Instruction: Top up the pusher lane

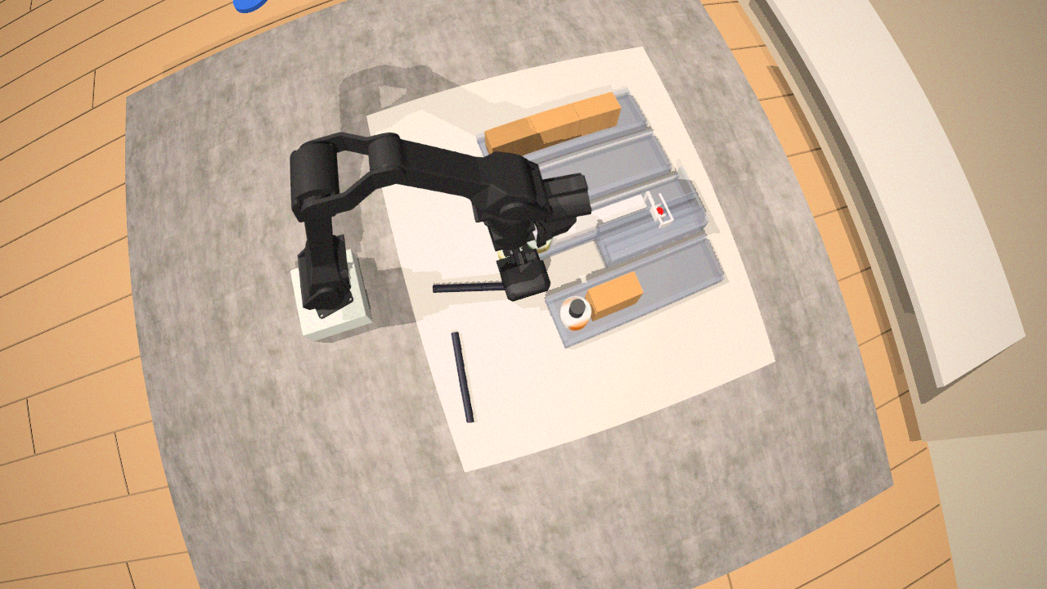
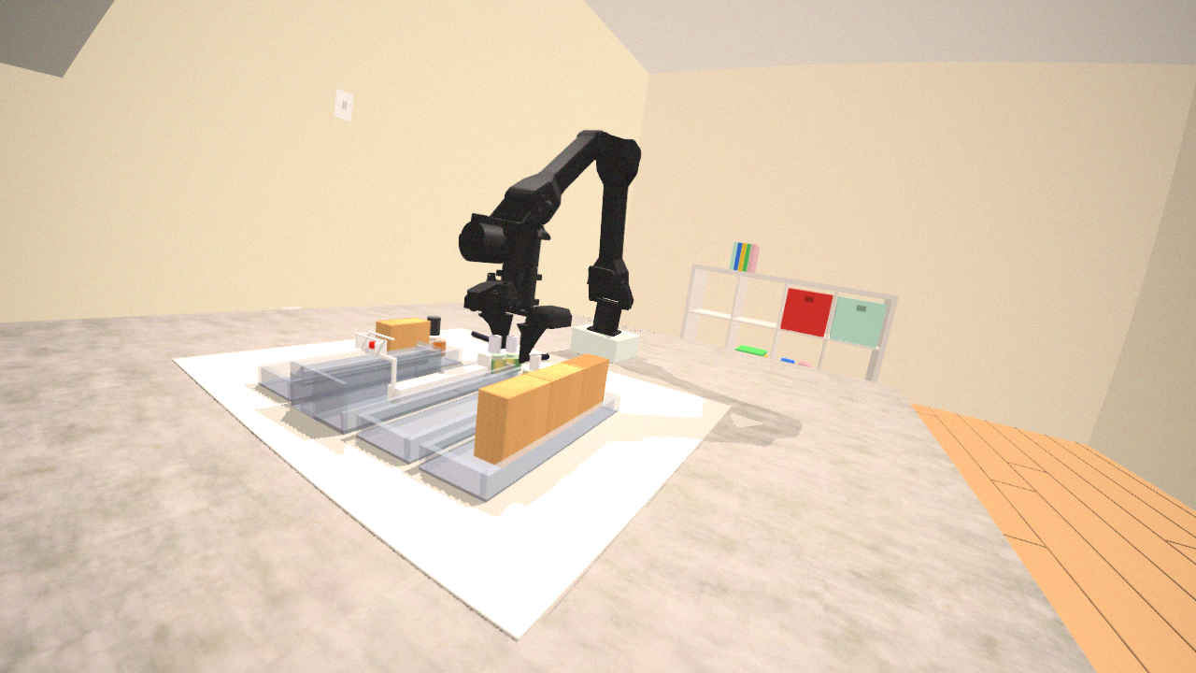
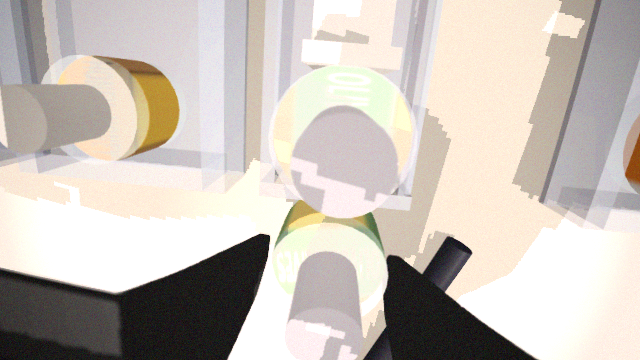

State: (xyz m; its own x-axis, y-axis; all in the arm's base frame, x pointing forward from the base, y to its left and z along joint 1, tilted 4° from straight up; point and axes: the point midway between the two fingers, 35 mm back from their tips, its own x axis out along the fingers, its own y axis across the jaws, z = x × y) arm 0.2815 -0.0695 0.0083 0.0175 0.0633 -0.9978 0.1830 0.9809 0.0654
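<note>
Now: gripper tip 190 mm short of the sprung lane and 50 mm to the left of it. From my gripper tip the other things lie so: red mark (230 mm ahead, 60 mm to the right, 50 mm above).
</note>
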